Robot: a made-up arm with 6 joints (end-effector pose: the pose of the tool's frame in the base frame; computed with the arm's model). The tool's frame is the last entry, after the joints.
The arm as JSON. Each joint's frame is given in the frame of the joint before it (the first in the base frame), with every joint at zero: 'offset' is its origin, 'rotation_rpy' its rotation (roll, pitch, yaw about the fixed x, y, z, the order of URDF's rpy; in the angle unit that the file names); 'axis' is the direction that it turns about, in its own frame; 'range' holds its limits. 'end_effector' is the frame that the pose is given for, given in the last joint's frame.
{
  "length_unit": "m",
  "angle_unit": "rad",
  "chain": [
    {
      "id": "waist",
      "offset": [
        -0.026,
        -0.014,
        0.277
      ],
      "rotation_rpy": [
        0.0,
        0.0,
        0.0
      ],
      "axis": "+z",
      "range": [
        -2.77,
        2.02
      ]
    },
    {
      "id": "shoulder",
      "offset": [
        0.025,
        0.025,
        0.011
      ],
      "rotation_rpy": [
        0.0,
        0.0,
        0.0
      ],
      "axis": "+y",
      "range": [
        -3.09,
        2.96
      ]
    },
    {
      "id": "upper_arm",
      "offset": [
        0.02,
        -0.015,
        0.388
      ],
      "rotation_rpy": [
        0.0,
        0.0,
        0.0
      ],
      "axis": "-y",
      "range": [
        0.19,
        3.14
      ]
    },
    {
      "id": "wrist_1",
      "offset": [
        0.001,
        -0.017,
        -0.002
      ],
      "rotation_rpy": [
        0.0,
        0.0,
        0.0
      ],
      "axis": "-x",
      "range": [
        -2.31,
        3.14
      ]
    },
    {
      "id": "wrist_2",
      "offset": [
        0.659,
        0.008,
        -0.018
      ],
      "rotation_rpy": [
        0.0,
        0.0,
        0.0
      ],
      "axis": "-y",
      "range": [
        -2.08,
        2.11
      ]
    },
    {
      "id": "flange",
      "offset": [
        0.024,
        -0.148,
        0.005
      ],
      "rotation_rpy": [
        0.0,
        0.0,
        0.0
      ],
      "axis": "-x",
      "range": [
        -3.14,
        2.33
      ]
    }
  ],
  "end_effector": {
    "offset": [
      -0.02,
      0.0,
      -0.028
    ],
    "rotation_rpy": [
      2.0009,
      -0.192,
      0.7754
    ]
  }
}
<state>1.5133 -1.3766 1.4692 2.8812 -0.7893 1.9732</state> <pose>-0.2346 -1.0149 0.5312 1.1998 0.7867 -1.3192</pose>
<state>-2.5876 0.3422 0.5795 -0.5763 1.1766 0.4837</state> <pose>-0.8216 -0.3611 0.7058 -0.3024 -1.3872 -0.8038</pose>
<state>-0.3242 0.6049 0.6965 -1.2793 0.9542 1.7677</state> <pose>0.8389 -0.3541 0.4914 1.5050 -0.5078 -0.2154</pose>
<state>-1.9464 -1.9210 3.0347 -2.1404 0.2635 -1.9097</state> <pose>0.1298 0.2260 -0.4901 1.8696 1.8490 -1.2534</pose>
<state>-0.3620 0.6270 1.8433 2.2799 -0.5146 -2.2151</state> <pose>0.3916 -0.0985 1.2533 0.9180 -0.8693 1.3362</pose>
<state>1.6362 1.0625 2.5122 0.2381 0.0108 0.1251</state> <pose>0.0996 0.4568 1.1178 -1.1672 -0.4847 -2.8515</pose>
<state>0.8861 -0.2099 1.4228 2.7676 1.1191 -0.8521</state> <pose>-0.1880 -0.0601 1.3405 -0.2679 0.1133 0.9458</pose>
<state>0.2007 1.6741 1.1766 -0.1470 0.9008 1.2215</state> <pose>0.9614 0.0145 -0.1283 0.8500 0.4677 0.4562</pose>
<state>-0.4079 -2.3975 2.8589 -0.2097 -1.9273 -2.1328</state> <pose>-0.0242 -0.1398 -0.5915 -0.8363 1.5429 2.1522</pose>
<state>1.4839 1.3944 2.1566 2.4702 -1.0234 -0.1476</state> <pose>-0.0350 0.7902 0.8587 0.8171 -0.1987 0.5808</pose>
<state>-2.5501 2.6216 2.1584 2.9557 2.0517 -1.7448</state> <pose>-0.6328 -0.5420 -0.3153 -2.6634 -0.3393 -0.1586</pose>
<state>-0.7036 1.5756 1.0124 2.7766 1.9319 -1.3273</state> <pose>0.7958 -0.5886 -0.0432 -1.2686 -2.7164 -0.1807</pose>
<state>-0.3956 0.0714 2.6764 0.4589 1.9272 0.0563</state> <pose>-0.5770 0.0680 0.9739 -2.4831 -1.0824 0.8495</pose>
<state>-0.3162 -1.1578 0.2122 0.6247 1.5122 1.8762</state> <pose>-0.3353 -0.0706 1.1128 -0.8645 -1.9053 -0.2295</pose>
